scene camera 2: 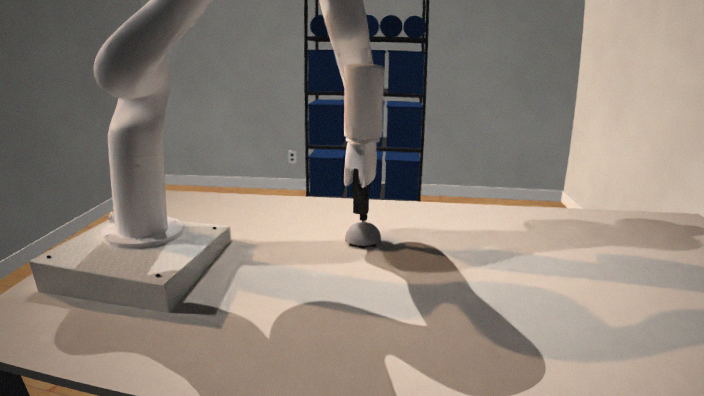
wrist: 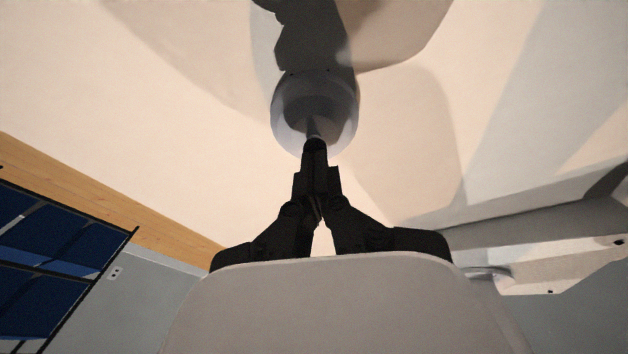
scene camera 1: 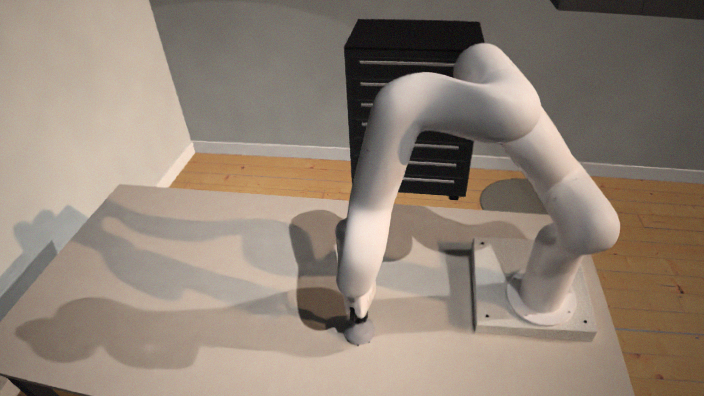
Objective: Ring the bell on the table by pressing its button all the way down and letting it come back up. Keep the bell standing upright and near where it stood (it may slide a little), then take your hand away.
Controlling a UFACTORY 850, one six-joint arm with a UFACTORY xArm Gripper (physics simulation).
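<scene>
The grey domed bell (scene camera 1: 359,334) (scene camera 2: 363,235) (wrist: 322,90) stands upright on the table (scene camera 1: 240,370) (scene camera 2: 280,220) (wrist: 175,165). Its small black button (scene camera 2: 363,217) (wrist: 314,143) sits on a thin stem at the top. My gripper (scene camera 1: 358,319) (scene camera 2: 361,212) (wrist: 317,166) is shut with nothing between the fingers. It points down right over the bell, and its fingertips appear to touch the top of the button. In the scene camera 1 view the fingers hide the button. In the scene camera 2 view a short piece of button and stem shows between fingertips and dome.
The arm's square base plate (scene camera 1: 487,300) (scene camera 2: 100,292) is on the table, some way to one side of the bell. Beyond the table stand a black drawer cabinet (scene camera 1: 420,35) and a rack (scene camera 2: 423,125) with blue boxes.
</scene>
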